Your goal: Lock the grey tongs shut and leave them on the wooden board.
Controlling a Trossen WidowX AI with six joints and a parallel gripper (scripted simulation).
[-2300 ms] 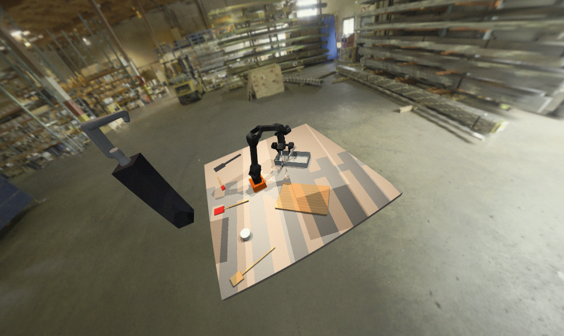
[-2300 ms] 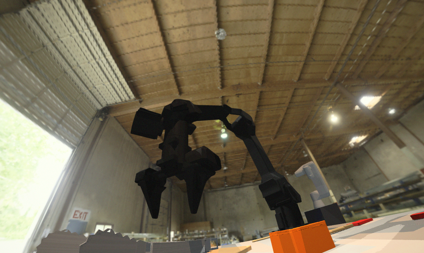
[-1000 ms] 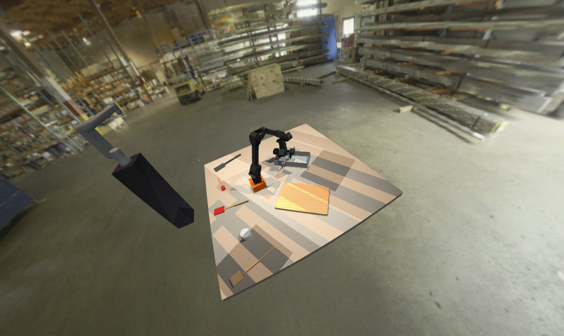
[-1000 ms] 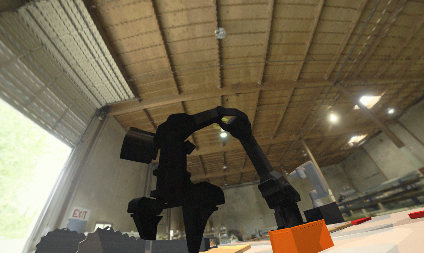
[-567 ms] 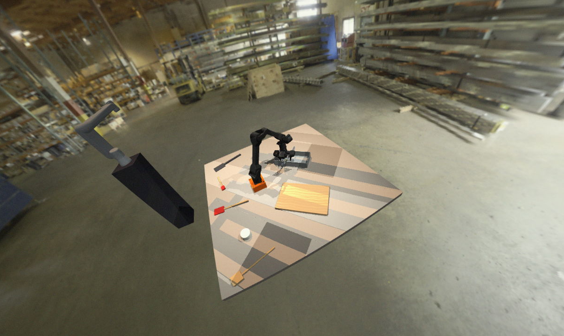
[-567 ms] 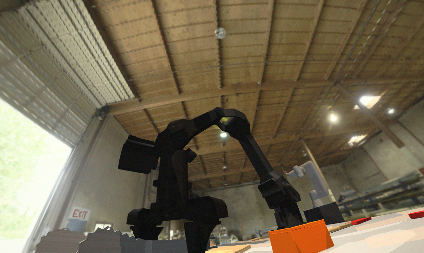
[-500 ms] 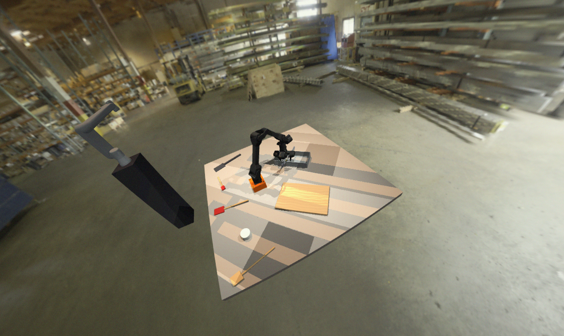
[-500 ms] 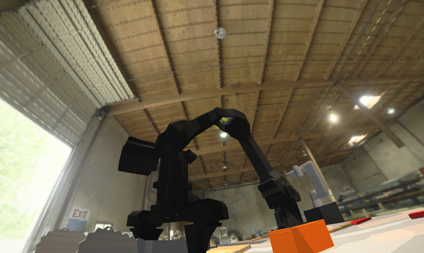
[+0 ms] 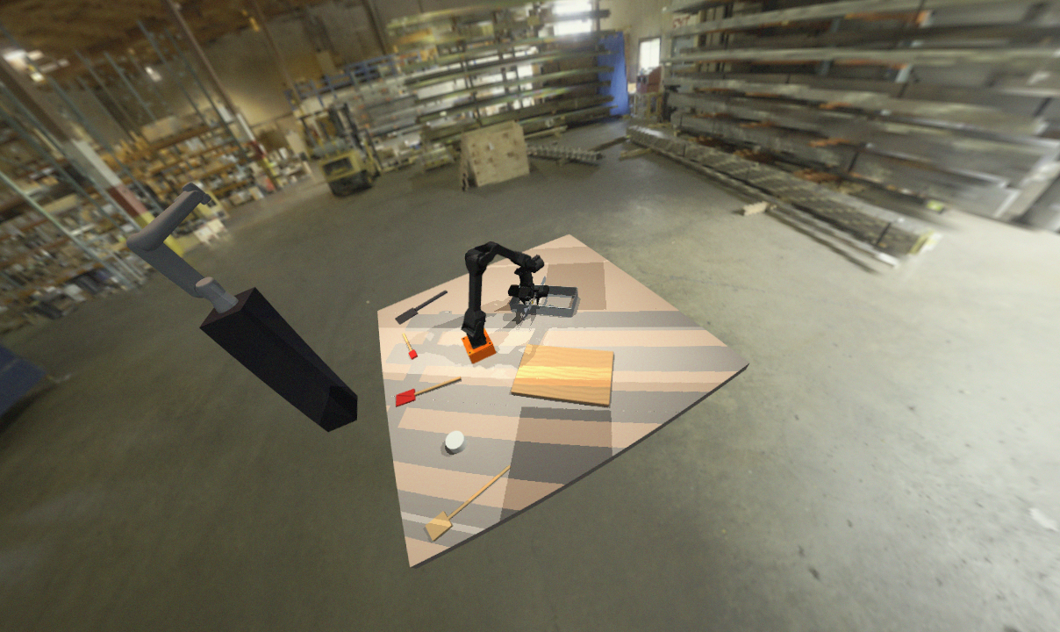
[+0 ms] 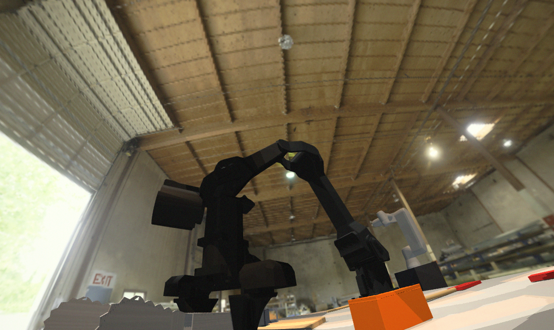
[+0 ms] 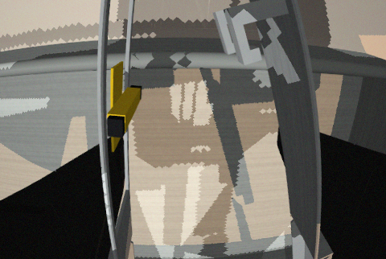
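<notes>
Now: the yellow piece 40 mm to the right of my gripper tip and 40 mm above it. Also, from my gripper tip: red brush: 610 mm behind, 60 mm to the left, 20 mm below; roasting tin: 70 mm ahead; wooden board: 50 mm behind, 420 mm to the right, 20 mm below.
</notes>
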